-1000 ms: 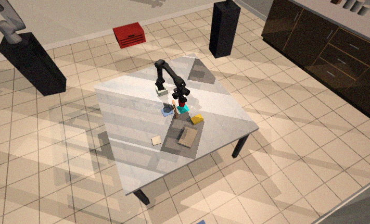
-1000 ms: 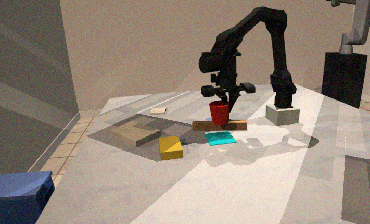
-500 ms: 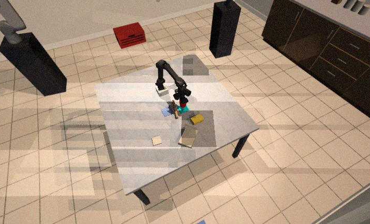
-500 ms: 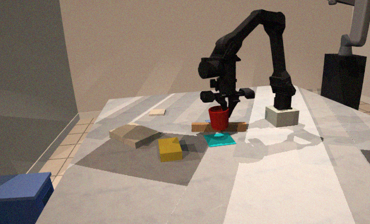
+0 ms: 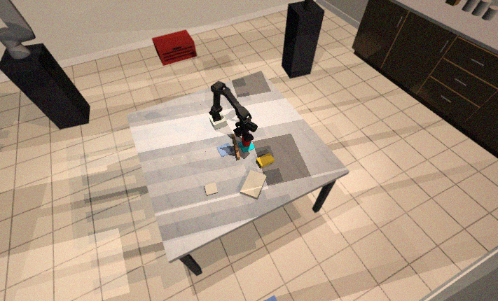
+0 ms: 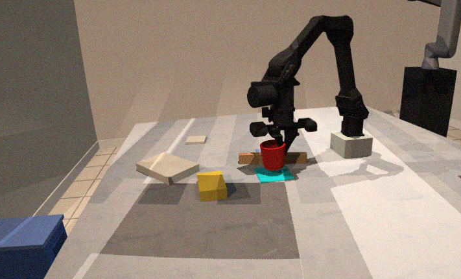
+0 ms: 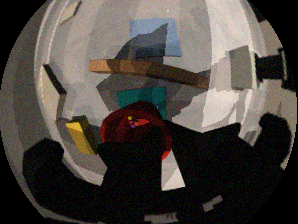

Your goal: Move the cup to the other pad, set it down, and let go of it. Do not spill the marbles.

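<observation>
My gripper tip is 7 cm above the teal pad and 3 cm short of it. From my gripper tip the other things lie so: wooden bar: 8 cm to the right, 5 cm below, 2 cm ahead; yellow block: 21 cm ahead, 9 cm to the left, 4 cm below; red cup: 3 cm ahead.
</observation>
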